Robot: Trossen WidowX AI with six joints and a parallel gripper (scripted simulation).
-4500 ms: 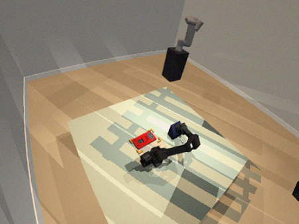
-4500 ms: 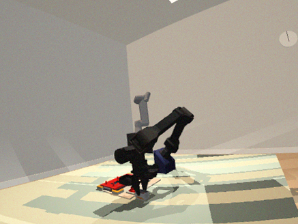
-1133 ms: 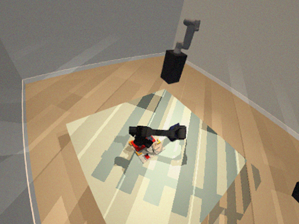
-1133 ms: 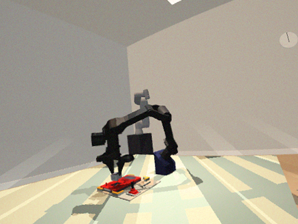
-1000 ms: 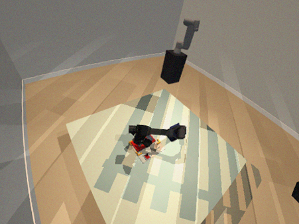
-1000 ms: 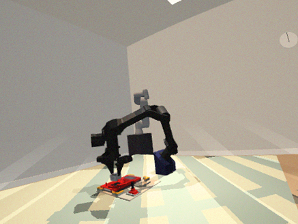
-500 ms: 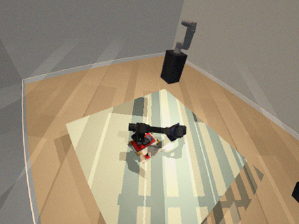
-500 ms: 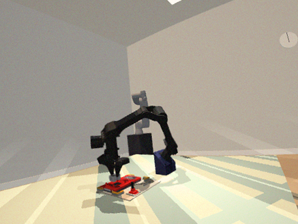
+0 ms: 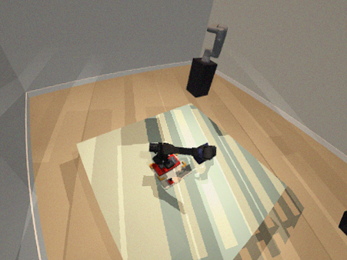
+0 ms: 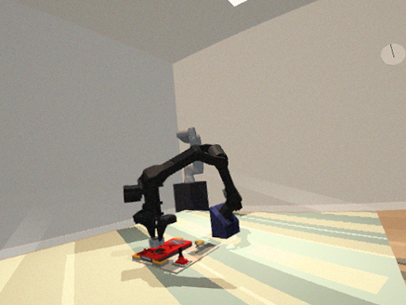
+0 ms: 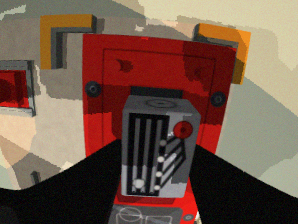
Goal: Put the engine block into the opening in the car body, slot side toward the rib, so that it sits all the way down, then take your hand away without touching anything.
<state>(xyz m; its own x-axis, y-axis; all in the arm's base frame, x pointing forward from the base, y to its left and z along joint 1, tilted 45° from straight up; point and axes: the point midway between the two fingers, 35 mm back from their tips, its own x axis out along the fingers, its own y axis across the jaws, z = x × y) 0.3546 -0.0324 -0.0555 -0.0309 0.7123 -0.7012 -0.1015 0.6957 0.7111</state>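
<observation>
Right now my gripper tip is 1 cm above the grey engine block.
</observation>
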